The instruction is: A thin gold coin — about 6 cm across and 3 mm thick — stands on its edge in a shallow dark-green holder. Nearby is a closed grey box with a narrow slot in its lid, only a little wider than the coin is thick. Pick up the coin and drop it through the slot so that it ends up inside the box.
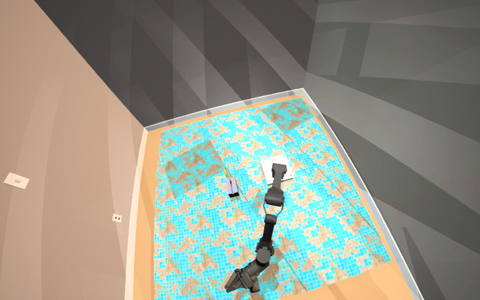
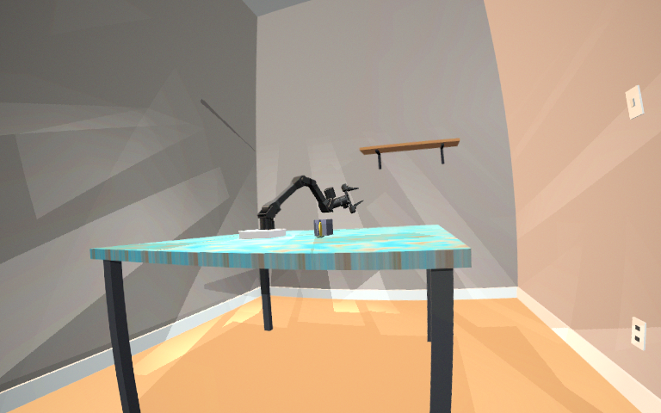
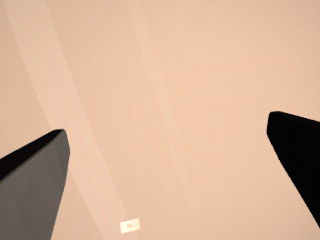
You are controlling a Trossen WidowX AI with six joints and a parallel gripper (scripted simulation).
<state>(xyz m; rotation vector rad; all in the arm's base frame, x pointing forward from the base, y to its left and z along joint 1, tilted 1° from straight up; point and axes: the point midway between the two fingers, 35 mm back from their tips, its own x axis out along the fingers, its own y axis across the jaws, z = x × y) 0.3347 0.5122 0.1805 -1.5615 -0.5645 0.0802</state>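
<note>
My gripper tip is now 4 cm past the gold coin, 62 cm to the left of it and 19 cm above it.
</note>
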